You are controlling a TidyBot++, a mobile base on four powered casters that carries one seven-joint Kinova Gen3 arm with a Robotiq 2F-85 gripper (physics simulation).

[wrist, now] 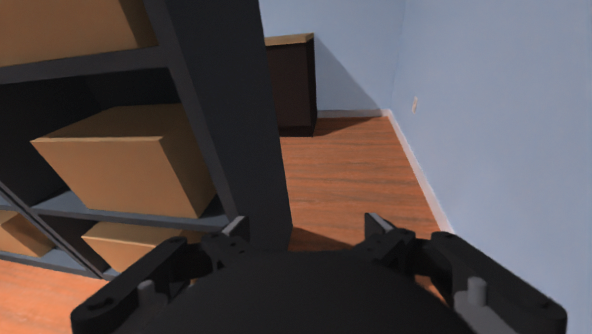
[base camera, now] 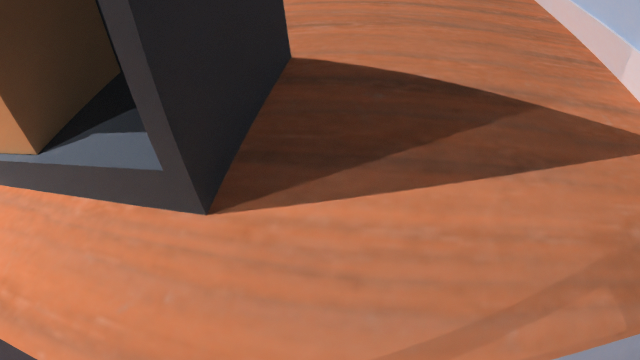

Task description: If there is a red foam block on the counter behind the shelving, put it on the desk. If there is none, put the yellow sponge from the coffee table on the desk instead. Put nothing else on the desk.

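Frame: origin at the arm's base, x ahead, y left, z up, level; millimetres.
Seen in the pictures: gripper, fingertip midpoint: [wrist: 306,227].
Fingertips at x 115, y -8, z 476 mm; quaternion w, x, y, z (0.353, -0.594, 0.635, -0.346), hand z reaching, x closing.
A point is followed by its place in that frame.
A dark shelving unit [base camera: 210,75] {x 518, y 151, z -254 mm} [wrist: 227,100] {x 511, y 152, z 468 mm} stands at the left in both views. Behind it, in the wrist view, one end of a counter [wrist: 295,85] {x 1977, y -10, z 143 mm} with a wooden top shows at the back wall. The shelving hides the rest of the counter, and its top surface is seen nearly edge-on. A red foam block, the yellow sponge, the coffee table and the desk do not show in either view. My gripper [wrist: 306,227] {x 115, y -8, z 476 mm} is open and empty, in front of the shelving's right end.
Brown boxes [base camera: 55,65] [wrist: 125,165] sit in the shelving's compartments. A blue wall [wrist: 500,125] {x 690, y -729, z 239 mm} with a white baseboard [wrist: 419,172] {x 1178, y -815, z -331 mm} [base camera: 595,40] {x 892, y -757, z -359 mm} runs along the right. The wood floor [base camera: 350,260] {x 330, y -6, z -397 mm} [wrist: 350,170] {x 1363, y -380, z -396 mm} passes between the shelving and that wall toward the counter.
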